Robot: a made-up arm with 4 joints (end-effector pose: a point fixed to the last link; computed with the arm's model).
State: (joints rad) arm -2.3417 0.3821 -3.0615 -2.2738
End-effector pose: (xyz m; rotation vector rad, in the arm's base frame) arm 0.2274 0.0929 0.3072 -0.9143 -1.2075 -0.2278
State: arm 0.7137 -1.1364 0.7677 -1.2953
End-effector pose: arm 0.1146 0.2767 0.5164 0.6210 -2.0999 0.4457
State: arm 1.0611 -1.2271 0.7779 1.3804
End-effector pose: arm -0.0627 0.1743 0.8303 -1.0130 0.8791 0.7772
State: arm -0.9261 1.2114 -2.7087 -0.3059
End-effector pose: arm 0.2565 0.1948 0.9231 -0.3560 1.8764 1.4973
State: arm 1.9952 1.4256 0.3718 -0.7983
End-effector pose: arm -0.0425 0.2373 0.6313 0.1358 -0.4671 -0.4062
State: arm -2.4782 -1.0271 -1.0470 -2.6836
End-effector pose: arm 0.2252 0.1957 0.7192 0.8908 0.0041 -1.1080
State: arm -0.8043 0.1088 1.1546 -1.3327
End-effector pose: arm 0.1678 -0.0207 0.3826 -1.3980 -1.4348 0.3101
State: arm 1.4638 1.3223 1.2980 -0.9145
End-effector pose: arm 0.2139 0.2936 0.6248 -0.2829 -0.3177 -1.2563
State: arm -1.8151 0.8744 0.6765 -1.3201
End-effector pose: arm 0.0610 -0.1791 0.7030 2.6712 0.9138 -0.3338
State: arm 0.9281 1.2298 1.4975 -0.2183
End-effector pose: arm 0.3337 0.1499 0.5325 -0.9593 -1.3864 -1.4164
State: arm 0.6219 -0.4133 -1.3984 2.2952
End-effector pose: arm 0.1700 -0.0070 0.5681 -2.0696 0.0468 -1.4089
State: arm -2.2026 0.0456 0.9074 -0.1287
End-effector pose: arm 0.2837 -0.1665 0.7084 1.2898 0.9804 -2.6513
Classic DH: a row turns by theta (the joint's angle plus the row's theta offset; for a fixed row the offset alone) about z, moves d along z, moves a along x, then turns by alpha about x. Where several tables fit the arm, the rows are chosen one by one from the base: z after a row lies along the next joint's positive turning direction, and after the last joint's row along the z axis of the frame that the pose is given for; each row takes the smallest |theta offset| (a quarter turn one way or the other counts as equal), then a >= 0, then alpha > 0; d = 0 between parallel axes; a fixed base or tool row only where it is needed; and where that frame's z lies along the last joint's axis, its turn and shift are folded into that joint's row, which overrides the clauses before.
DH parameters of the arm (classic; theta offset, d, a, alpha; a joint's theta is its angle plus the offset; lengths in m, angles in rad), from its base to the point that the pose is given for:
base (fixed): -1.5005 0.6316 -0.0434 -1.4156
joint 1: 0 0.1125 -0.0551 -1.726
joint 2: 0.0405 -0.0624 -0.0174 1.4968
joint 3: 0 0.0502 0.0829 1.6448
joint 4: 1.1631 -0.1983 0.1562 1.9161
tool (fixed): 3.0263 -0.0225 0 0

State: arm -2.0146 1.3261 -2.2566 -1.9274
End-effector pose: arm 0.1695 0.3436 0.4546 0.6143 -2.0749 0.1600
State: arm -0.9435 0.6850 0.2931 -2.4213
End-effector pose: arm -0.0041 -0.0372 0.4891 -2.5370 0.0030 -0.7463
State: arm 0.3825 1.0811 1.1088 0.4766
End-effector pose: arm 0.3409 0.0490 0.5542 -1.2448 -2.5974 -0.3036
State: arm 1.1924 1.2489 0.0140 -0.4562
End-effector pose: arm 0.0003 0.0944 0.4463 -0.4979 -1.1999 0.0636
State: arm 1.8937 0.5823 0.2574 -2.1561
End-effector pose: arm -0.0574 0.1814 0.6795 0.1873 -0.0653 0.0045
